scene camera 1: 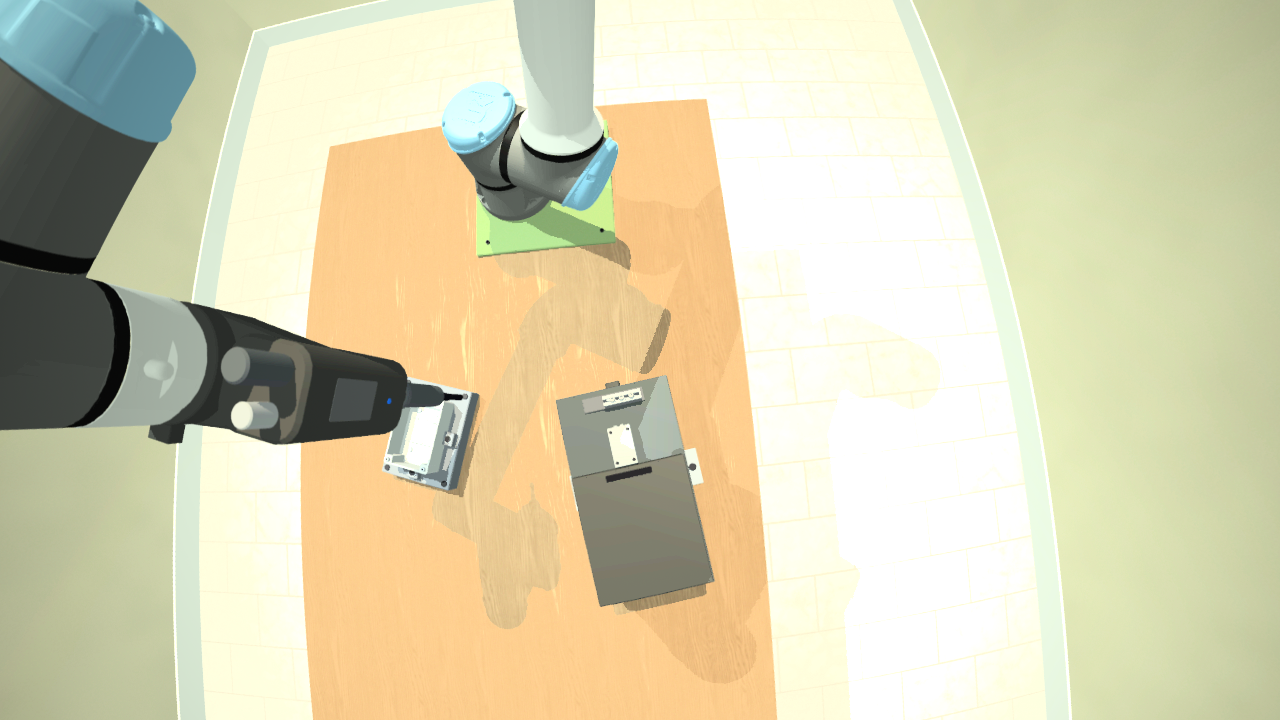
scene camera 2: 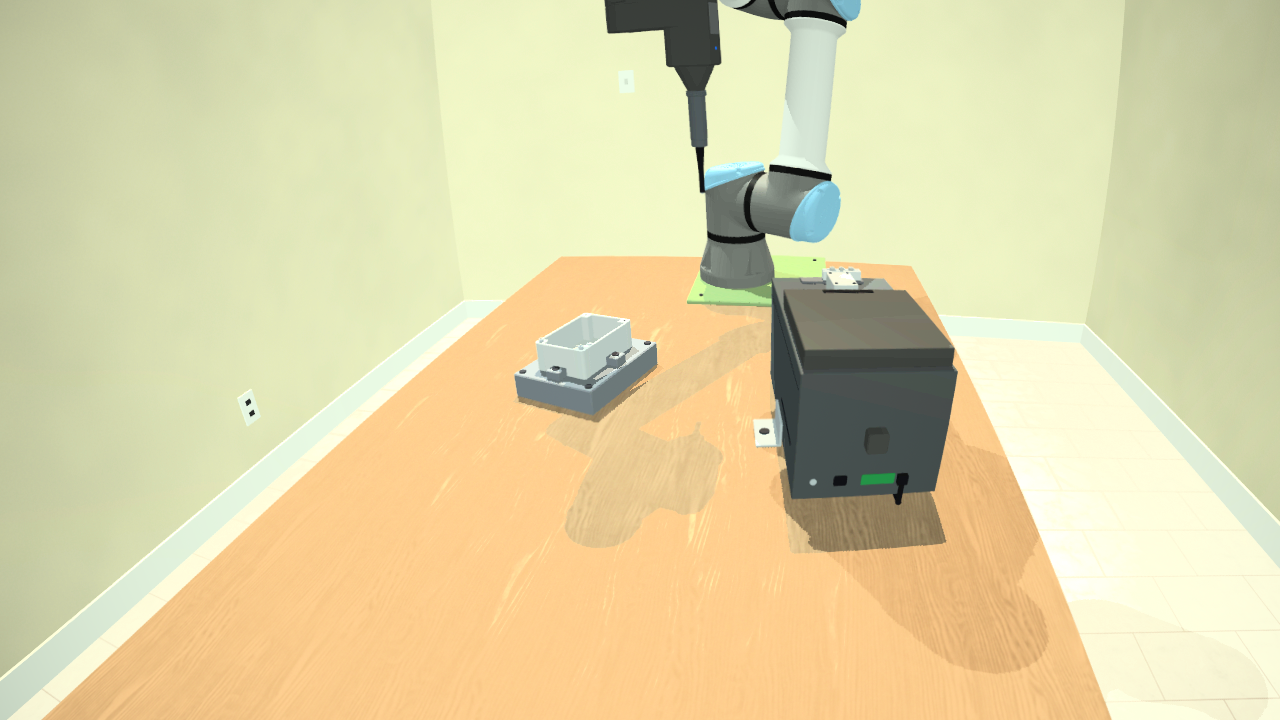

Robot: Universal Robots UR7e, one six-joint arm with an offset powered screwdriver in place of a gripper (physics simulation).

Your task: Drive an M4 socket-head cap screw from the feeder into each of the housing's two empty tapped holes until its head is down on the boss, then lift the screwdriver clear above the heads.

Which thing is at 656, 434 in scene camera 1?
A dark grey screw feeder.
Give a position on a dark grey screw feeder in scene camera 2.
827, 415
